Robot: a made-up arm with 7 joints. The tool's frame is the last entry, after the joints.
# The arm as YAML. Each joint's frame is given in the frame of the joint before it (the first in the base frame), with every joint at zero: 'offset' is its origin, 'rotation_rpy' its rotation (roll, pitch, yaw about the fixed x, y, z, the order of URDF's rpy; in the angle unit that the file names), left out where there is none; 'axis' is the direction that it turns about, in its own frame. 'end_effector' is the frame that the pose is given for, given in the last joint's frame.
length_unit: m
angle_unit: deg
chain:
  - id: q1
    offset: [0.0, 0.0, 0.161]
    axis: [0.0, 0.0, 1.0]
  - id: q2
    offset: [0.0, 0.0, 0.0]
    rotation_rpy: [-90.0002, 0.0, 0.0]
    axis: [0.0, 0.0, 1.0]
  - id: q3
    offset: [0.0, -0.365, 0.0]
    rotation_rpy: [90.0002, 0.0, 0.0]
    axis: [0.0, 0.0, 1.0]
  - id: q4
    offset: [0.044, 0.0, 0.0]
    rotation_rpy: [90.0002, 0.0, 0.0]
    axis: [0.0, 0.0, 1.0]
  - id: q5
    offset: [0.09, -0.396, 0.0]
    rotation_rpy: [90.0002, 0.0, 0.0]
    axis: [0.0, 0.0, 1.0]
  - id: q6
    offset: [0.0, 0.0, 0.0]
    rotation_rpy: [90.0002, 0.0, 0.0]
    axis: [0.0, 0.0, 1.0]
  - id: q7
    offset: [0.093, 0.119, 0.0]
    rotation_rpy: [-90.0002, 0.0, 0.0]
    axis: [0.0, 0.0, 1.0]
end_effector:
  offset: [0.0, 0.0, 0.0]
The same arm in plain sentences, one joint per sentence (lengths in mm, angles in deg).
The arm has seven revolute joints in a row. What follows holds with every joint at zero, and every direction is one of the base frame's.
Joint 1 lies 161 mm along +z from the base frame's origin and rotates about +z.
Joint 2 lies at the same point as joint 1 and rotates about +y.
Joint 3 lies 365 mm along +z from joint 2 and rotates about +z.
Joint 4 lies 44 mm along +x from joint 3 and rotates about -y.
Joint 5 lies 90 mm along +x and 396 mm along -z from joint 4 and rotates about -z.
Joint 6 lies at the same point as joint 5 and rotates about +y.
Joint 7 lies 93 mm along +x and 119 mm along -z from joint 6 and rotates about -z.
The tool frame, which is the frame that the pose is given for, lies at the same point as joint 7; its axes are the base frame's turned by roll -180, pitch 0 and yaw 0 deg (as in URDF: about the fixed x, then y, then z).

